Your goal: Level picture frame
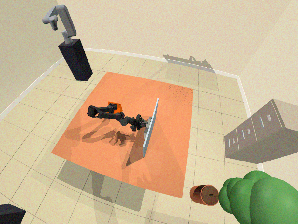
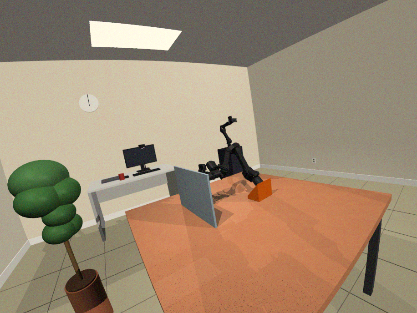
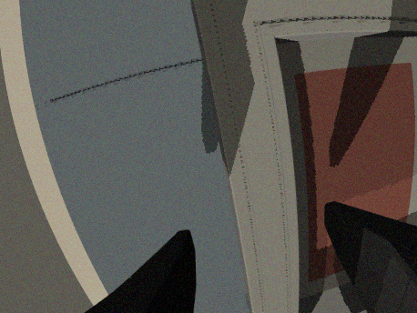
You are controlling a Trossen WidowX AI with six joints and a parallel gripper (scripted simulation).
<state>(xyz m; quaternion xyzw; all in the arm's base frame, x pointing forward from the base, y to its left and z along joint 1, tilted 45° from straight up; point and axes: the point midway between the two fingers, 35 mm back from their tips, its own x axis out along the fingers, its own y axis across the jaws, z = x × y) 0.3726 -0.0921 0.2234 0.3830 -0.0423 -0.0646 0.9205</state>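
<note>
My gripper tip is now 10 mm short of the picture frame and 50 mm above it. The rest, counted from my gripper tip: wall panel: 20 mm ahead, 10 mm to the left, 60 mm below.
</note>
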